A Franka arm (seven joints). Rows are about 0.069 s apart.
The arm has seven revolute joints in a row. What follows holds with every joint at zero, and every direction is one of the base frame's. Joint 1 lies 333.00 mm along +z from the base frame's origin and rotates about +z. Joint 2 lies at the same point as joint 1 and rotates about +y. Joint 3 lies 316.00 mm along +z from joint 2 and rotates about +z. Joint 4 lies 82.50 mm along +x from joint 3 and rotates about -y. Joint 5 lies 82.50 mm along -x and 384.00 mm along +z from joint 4 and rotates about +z. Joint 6 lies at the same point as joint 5 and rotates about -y. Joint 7 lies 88.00 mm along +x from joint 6 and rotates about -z. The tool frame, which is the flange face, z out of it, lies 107.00 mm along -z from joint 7; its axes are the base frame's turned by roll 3.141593, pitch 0.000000 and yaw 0.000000 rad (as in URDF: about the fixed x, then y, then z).
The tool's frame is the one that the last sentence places.
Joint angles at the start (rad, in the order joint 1, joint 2, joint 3, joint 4, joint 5, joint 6, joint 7): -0.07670 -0.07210 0.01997 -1.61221 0.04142 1.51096 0.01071
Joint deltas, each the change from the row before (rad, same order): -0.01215 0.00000 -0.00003 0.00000 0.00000 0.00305 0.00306; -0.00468 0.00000 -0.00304 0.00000 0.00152 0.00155 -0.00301; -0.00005 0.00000 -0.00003 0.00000 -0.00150 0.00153 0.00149; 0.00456 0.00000 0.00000 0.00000 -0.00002 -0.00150 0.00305; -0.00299 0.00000 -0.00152 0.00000 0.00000 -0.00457 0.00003; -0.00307 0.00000 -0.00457 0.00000 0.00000 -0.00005 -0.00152; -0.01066 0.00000 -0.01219 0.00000 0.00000 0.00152 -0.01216; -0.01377 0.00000 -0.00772 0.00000 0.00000 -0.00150 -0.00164; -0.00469 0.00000 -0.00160 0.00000 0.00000 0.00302 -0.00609; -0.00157 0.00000 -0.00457 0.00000 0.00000 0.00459 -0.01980; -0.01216 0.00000 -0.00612 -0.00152 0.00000 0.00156 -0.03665; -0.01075 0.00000 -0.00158 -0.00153 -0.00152 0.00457 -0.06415
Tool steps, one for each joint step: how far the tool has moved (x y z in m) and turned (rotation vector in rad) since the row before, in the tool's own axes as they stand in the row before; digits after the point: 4 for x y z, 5 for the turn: 0.0004 0.0064 -0.0005 0.00038 0.00353 0.01523; 0.0002 0.0039 -0.0003 0.00195 0.00185 0.00460; 0.0002 0.0002 -0.0001 -0.00148 0.00155 0.00165; -0.0002 -0.0024 0.0002 -0.00015 -0.00168 -0.00150; -0.0004 0.0024 0.0003 0.00016 -0.00439 0.00453; 0.0001 0.0041 -0.0002 0.00055 0.00026 0.00609; 0.0003 0.0123 -0.0006 0.00154 0.00245 0.01060; -0.0002 0.0114 -0.0003 0.00116 -0.00061 0.01979; 0.0003 0.0033 -0.0004 0.00028 0.00328 0.00018; 0.0005 0.0033 -0.0005 0.00040 0.00485 -0.01369; -0.0001 0.0098 0.0002 0.00080 0.00085 -0.01835; 0.0001 0.0067 0.0000 -0.00149 0.00343 -0.05170
